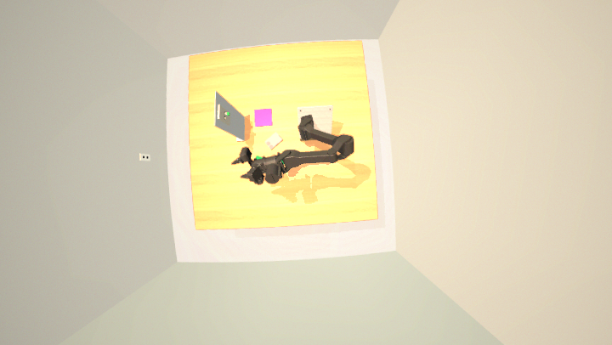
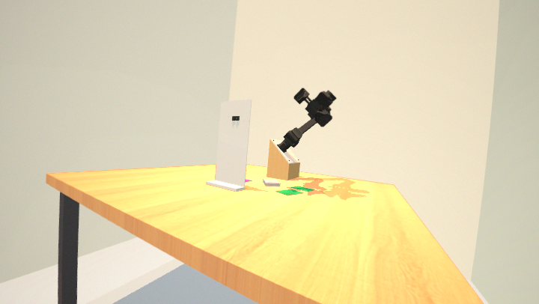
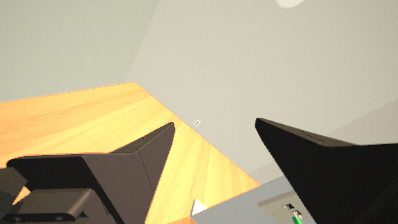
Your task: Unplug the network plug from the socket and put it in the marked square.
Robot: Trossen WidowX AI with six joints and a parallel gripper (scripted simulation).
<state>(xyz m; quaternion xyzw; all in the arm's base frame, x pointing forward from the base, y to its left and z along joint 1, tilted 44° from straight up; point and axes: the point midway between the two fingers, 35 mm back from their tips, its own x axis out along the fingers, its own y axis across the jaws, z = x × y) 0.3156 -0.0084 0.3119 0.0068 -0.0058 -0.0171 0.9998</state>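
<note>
The green network plug is 31 cm to the right of my gripper tip, 7 cm below it and 3 cm ahead of it. Also, from my gripper tip: grey panel: 30 cm to the right, 19 cm below, 5 cm ahead; magenta marked square: 36 cm to the right, 36 cm below, 10 cm behind.
</note>
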